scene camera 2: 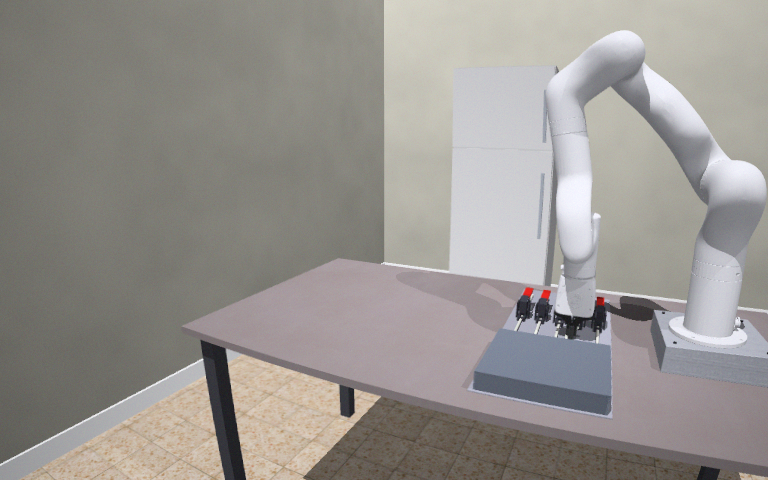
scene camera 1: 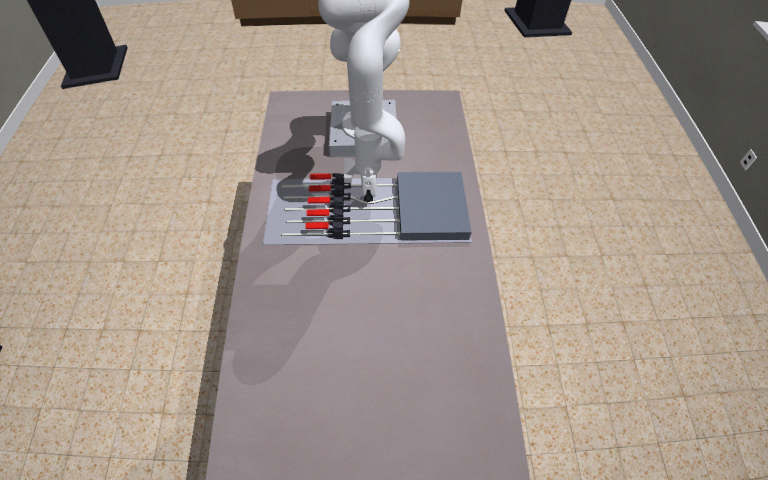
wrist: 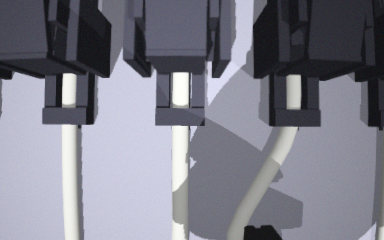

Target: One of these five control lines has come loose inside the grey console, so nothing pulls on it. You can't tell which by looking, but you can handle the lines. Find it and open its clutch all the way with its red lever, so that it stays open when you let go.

Path:
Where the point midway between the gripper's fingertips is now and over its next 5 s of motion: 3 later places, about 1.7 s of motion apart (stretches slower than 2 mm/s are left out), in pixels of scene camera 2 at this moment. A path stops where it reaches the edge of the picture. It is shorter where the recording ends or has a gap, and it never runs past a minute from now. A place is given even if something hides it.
My gripper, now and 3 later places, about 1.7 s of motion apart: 570, 337; 583, 338; 586, 308; 571, 306

